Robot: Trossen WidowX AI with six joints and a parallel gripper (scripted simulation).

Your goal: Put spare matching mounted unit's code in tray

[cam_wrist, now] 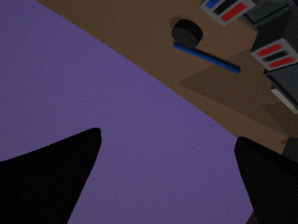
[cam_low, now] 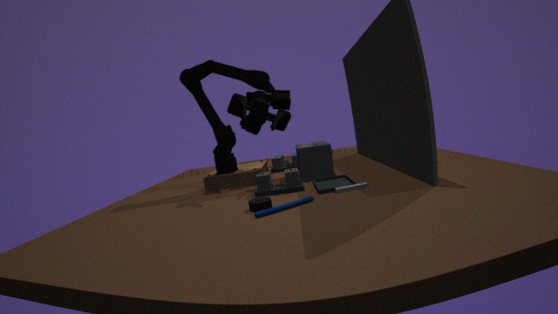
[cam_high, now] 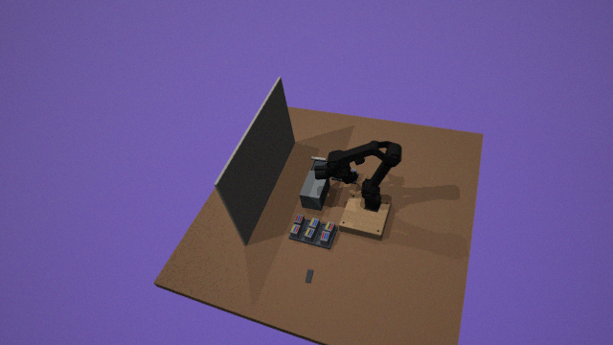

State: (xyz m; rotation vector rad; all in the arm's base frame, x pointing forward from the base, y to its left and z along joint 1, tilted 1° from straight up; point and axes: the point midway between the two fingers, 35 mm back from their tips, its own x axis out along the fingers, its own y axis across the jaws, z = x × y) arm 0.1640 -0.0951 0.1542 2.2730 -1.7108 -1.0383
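My gripper tip is 120 mm short of the grey spare, 380 mm to the right of it and 140 mm above it. The rest, counted from my gripper tip: mounted unit 120 mm ahead, 150 mm to the left, 130 mm below; black puck 20 mm ahead, 170 mm to the right, 170 mm below; rack 40 mm ahead, 20 mm to the right, 180 mm below.
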